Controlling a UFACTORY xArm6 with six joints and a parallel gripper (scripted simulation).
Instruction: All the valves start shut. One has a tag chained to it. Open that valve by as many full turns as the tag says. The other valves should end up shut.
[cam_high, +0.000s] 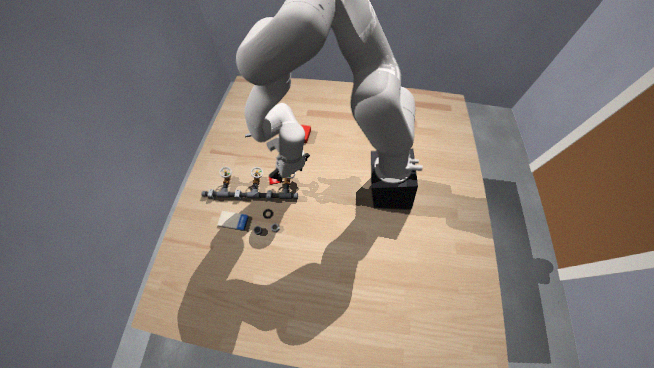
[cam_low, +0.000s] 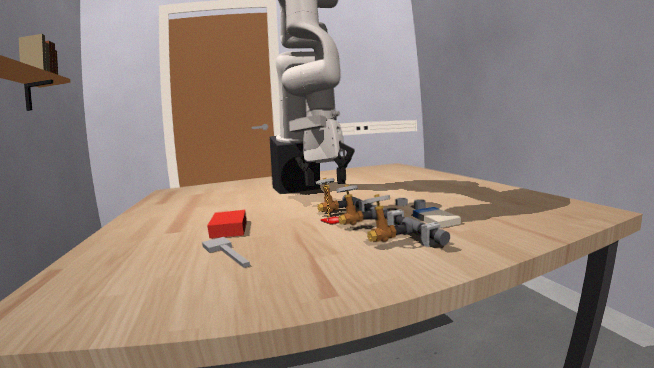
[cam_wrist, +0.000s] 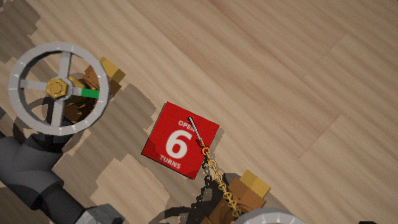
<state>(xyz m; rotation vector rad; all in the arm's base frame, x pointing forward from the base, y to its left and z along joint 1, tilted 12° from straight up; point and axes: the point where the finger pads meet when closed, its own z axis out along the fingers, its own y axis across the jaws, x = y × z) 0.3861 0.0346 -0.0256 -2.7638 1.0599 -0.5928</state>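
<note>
The red tag lies 80 mm below my hand, 80 mm ahead of it and 10 mm to the right of it. From my hand the other things lie so: grey hammer-like tool (250 mm to the right, 210 mm ahead, 80 mm below); then grey box (210 mm to the left, 190 mm ahead, 70 mm below); then red box (250 mm to the right, 70 mm below, 50 mm ahead).
</note>
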